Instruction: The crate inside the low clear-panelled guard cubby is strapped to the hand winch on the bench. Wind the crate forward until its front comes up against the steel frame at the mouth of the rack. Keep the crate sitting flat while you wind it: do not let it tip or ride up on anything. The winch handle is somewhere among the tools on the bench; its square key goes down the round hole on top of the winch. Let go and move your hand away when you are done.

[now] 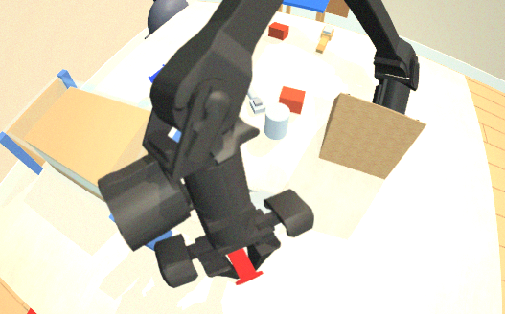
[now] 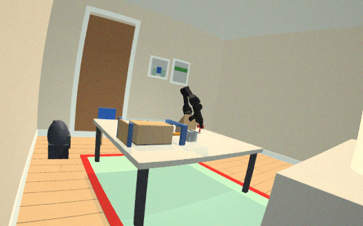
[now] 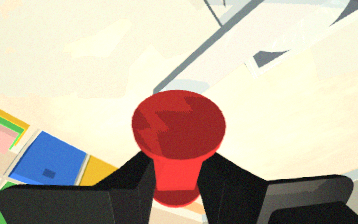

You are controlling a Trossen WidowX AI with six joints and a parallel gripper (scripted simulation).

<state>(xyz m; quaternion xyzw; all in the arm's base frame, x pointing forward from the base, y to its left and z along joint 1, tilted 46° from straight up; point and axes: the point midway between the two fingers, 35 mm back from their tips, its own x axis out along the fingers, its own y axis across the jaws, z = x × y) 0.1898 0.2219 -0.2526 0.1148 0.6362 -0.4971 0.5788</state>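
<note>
The winch handle is 10 mm ahead of my gripper tip, 50 mm to the right of it and 30 mm below it. Also, from my gripper tip: grey winch (120 mm to the right, 100 mm below); then blue steel frame (180 mm ahead, 120 mm to the right, 30 mm below); then red spool-shaped grip (10 mm ahead, 10 mm to the right).
</note>
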